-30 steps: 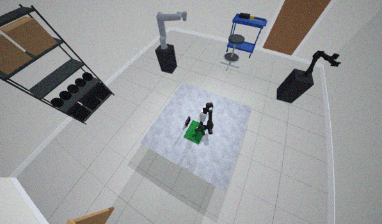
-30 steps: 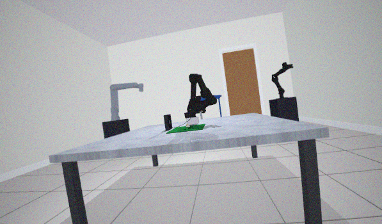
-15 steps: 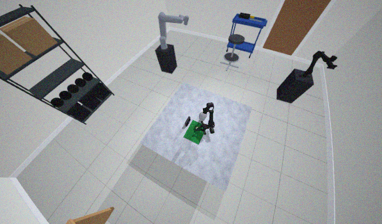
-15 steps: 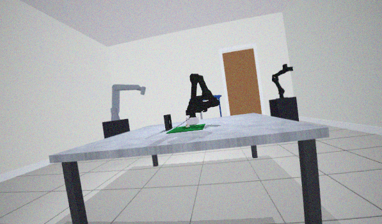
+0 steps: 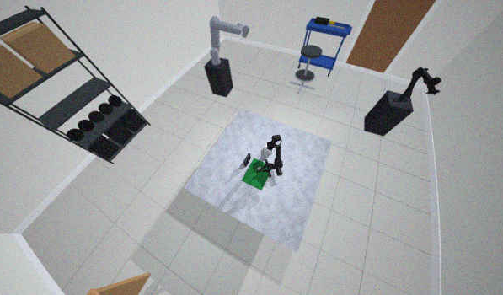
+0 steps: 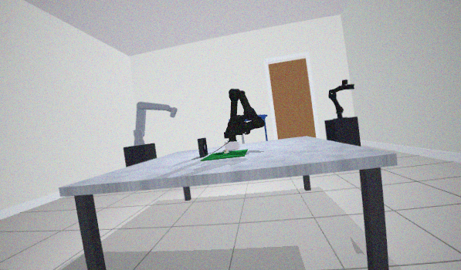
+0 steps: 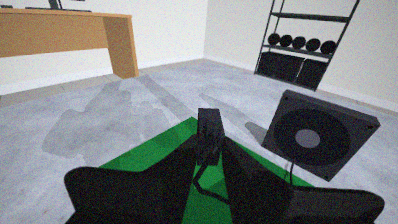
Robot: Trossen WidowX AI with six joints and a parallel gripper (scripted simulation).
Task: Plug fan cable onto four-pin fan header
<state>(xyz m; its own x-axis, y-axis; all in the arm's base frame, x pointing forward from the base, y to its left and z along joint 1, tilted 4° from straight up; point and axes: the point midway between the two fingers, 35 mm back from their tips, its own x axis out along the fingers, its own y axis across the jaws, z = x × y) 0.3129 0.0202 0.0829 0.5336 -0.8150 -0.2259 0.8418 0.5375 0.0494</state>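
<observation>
The black fan plug lies 1 cm to the right of my gripper tip, 1 cm below it and 1 cm ahead of it. Also, from my gripper tip: black fan (18 cm to the right, 9 cm behind, 7 cm below); then green board (14 cm below, 3 cm to the right).
</observation>
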